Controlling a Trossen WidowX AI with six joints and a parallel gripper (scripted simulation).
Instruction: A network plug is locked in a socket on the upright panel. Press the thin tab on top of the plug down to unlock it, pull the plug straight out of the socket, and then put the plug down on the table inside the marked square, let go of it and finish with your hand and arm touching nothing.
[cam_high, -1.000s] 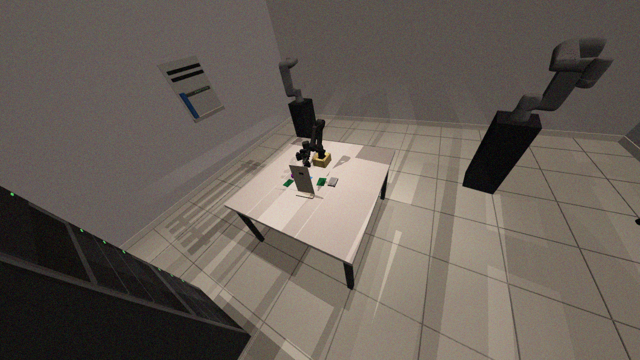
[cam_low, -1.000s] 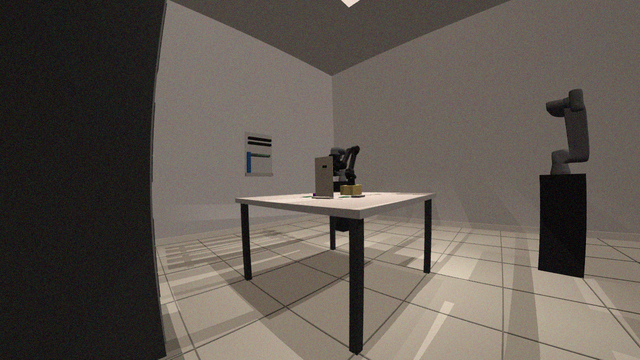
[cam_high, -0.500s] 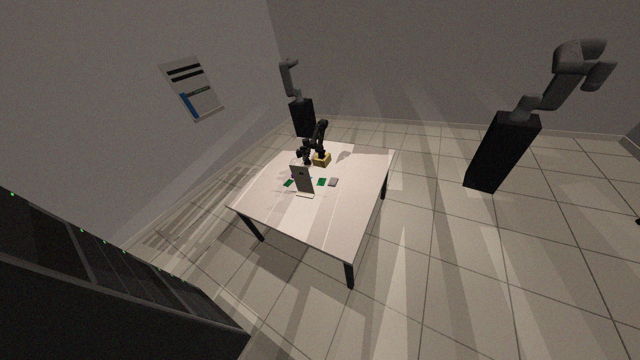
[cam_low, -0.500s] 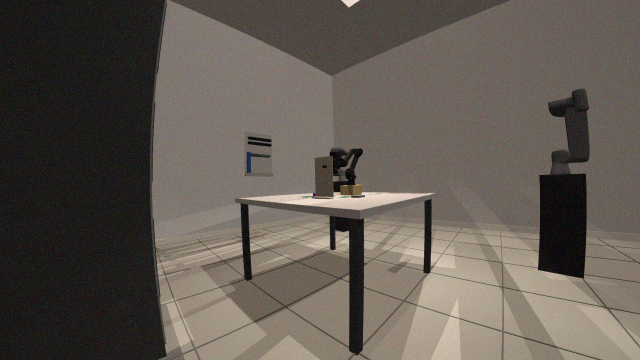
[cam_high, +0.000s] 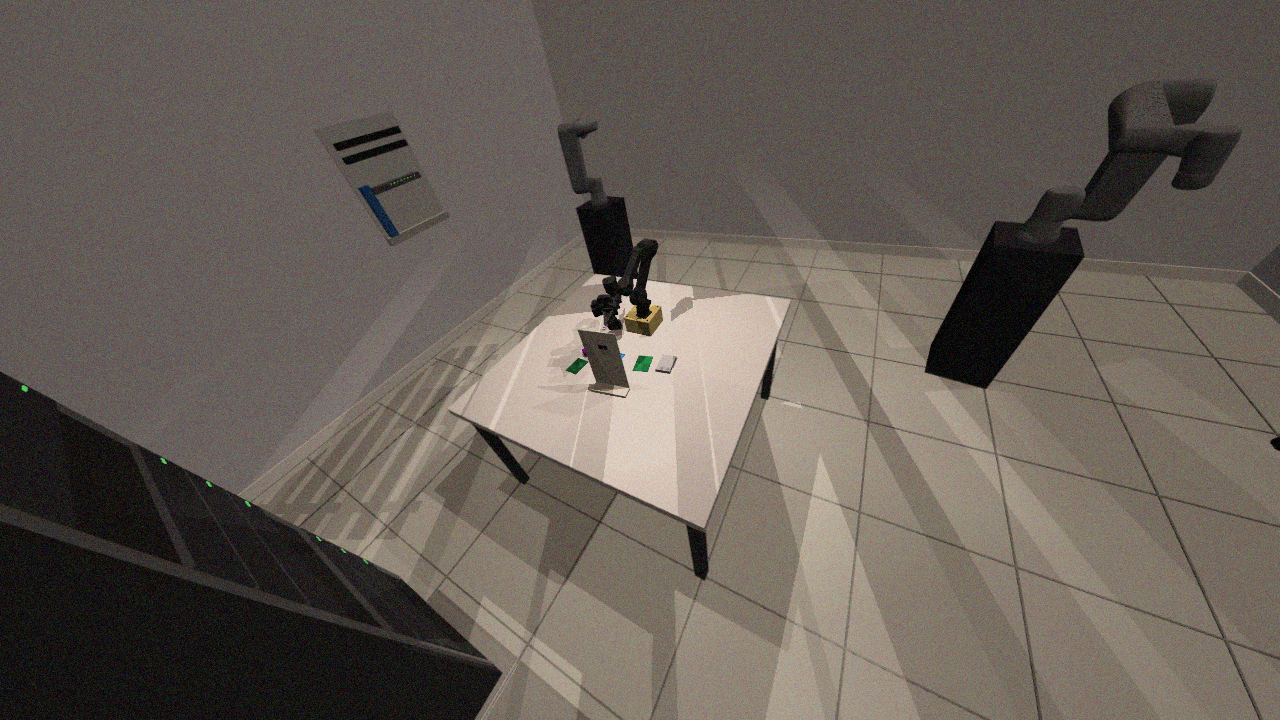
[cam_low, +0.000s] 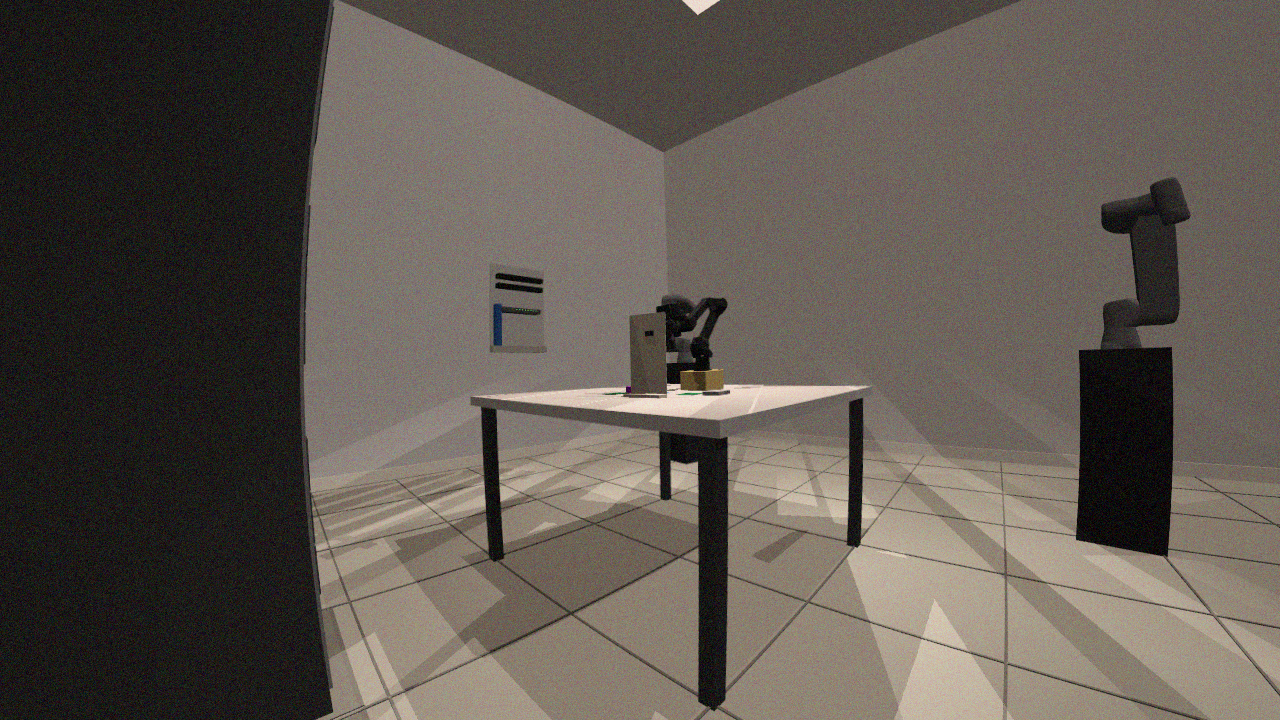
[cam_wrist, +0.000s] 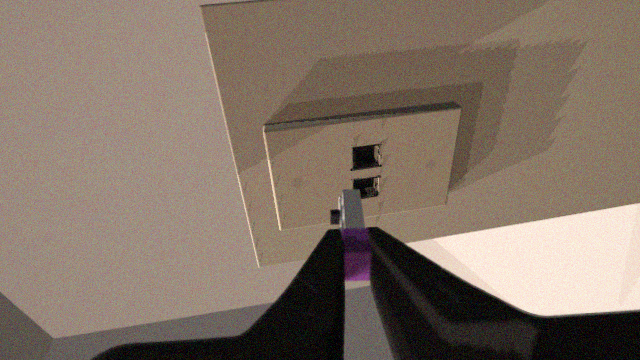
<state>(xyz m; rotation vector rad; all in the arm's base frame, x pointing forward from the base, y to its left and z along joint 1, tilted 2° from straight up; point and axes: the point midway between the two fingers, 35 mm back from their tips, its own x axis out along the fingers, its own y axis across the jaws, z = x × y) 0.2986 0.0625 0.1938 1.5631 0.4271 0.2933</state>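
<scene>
My gripper tip is 270 mm above the blue marked square, 100 mm to the left of it and 40 mm past it. Also, from my gripper tip: grey piece (260 mm below, 180 mm to the left, 140 mm behind); upright panel (130 mm below, 90 mm ahead, 50 mm to the left); network plug (10 mm ahead).
</scene>
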